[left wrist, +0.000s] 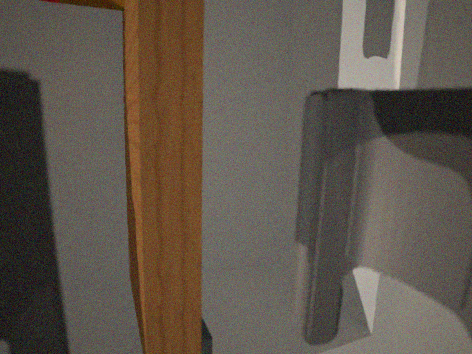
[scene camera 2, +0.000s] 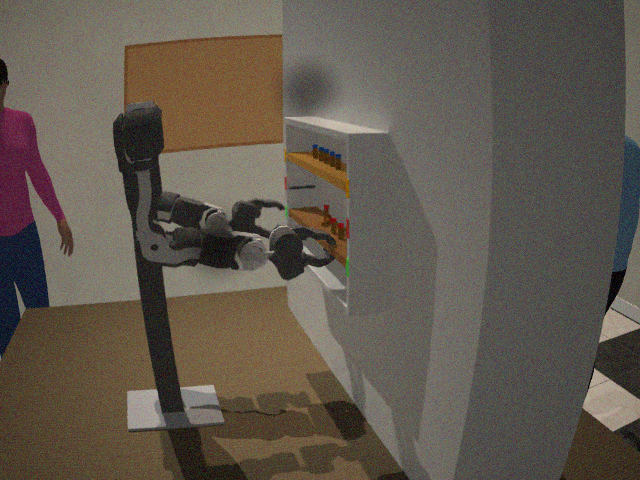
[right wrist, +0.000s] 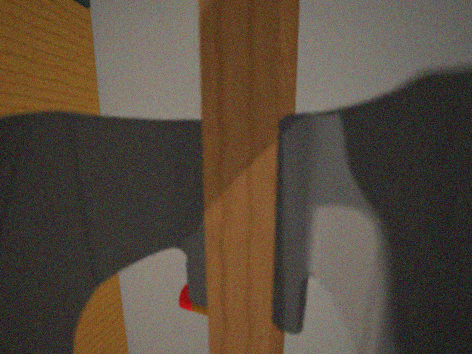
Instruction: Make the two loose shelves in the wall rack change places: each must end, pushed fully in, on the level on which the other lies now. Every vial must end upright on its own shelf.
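Observation:
A brown shelf with red-capped vials is on the lower level of the wall rack; whether every vial stands upright is too small to tell. A yellow-orange shelf with several blue-capped vials is above it. My right gripper is shut on the brown shelf's front edge. My left gripper is partly open and grips nothing, at the brown shelf's far end. The edge passes through its view; one finger is clearly visible, the other hard to make out.
A black bar lies between the two levels inside the rack. Green and red marks are on its near side post. A white ledge is at its bottom. The two arms are close together.

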